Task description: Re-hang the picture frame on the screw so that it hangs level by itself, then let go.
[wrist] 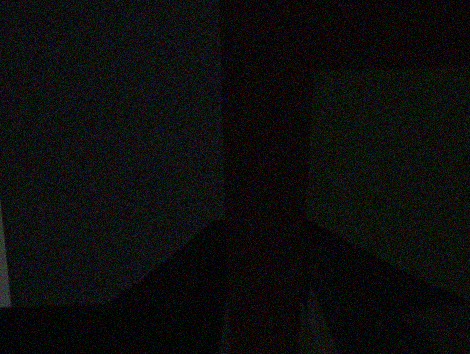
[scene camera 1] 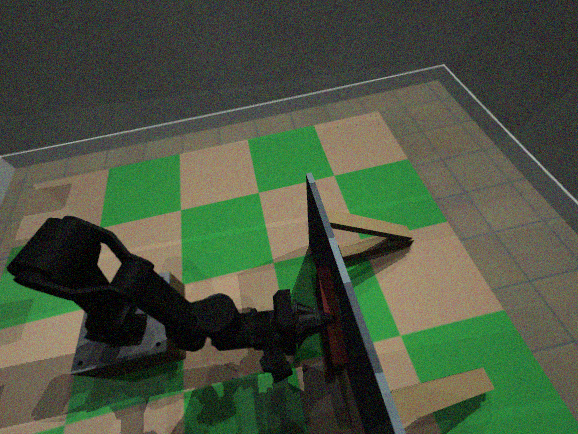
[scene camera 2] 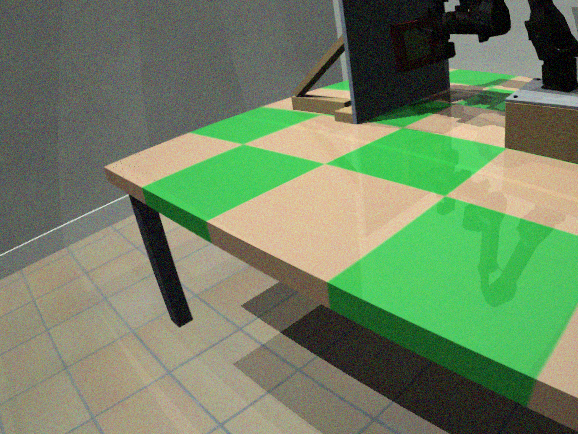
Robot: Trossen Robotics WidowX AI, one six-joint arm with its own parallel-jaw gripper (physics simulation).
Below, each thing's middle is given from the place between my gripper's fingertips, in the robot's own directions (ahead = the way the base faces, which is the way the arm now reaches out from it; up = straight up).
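Grey upright board (scene camera 1: 374,400): from my hand, 40 mm to the left, 20 mm ahead, 70 mm below.
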